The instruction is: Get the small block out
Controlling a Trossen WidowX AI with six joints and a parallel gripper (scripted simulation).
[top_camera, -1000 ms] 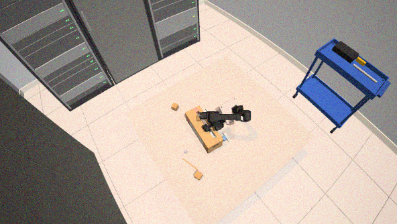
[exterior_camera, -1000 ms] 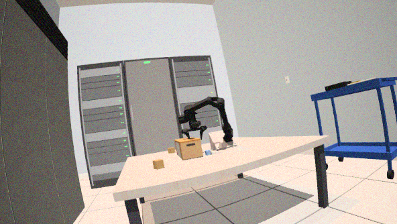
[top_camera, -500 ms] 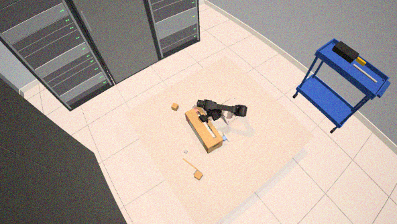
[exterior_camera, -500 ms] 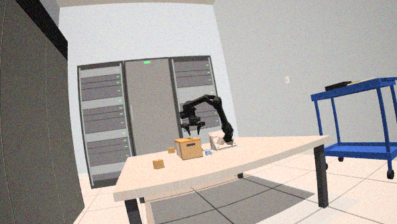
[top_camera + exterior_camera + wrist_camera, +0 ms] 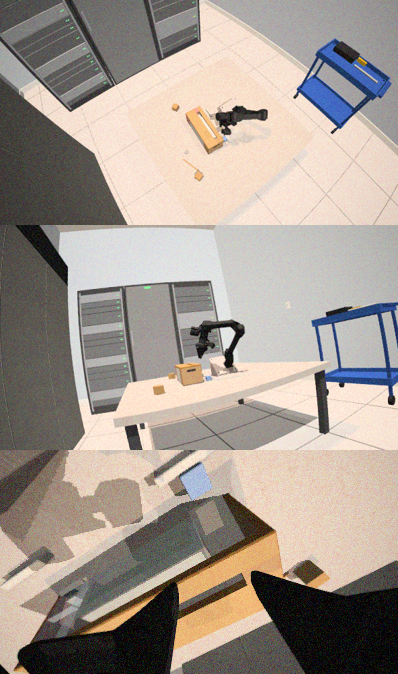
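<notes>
The light-blue block lies 150 mm below my gripper tip, 40 mm to the left of it and 30 mm behind it. Also, from my gripper tip: thin stick 340 mm ahead, 160 mm below, 30 mm to the left; then box 130 mm to the right, 100 mm below, 30 mm ahead.
</notes>
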